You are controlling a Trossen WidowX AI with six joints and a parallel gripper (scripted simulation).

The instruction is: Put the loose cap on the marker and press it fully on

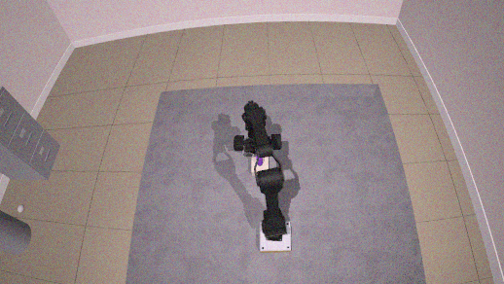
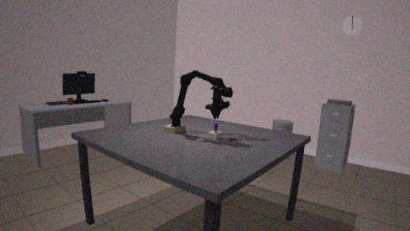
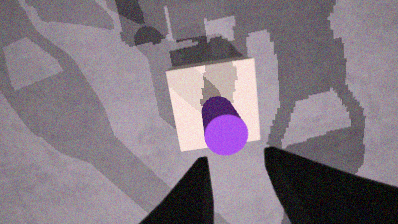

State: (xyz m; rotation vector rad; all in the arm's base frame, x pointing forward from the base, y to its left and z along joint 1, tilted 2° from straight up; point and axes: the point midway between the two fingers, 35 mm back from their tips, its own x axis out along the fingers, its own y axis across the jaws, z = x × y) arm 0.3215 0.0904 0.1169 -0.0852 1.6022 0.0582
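My gripper tip is now 60 mm above the purple cap. From my gripper tip the other things lie so: holder block: 120 mm below.
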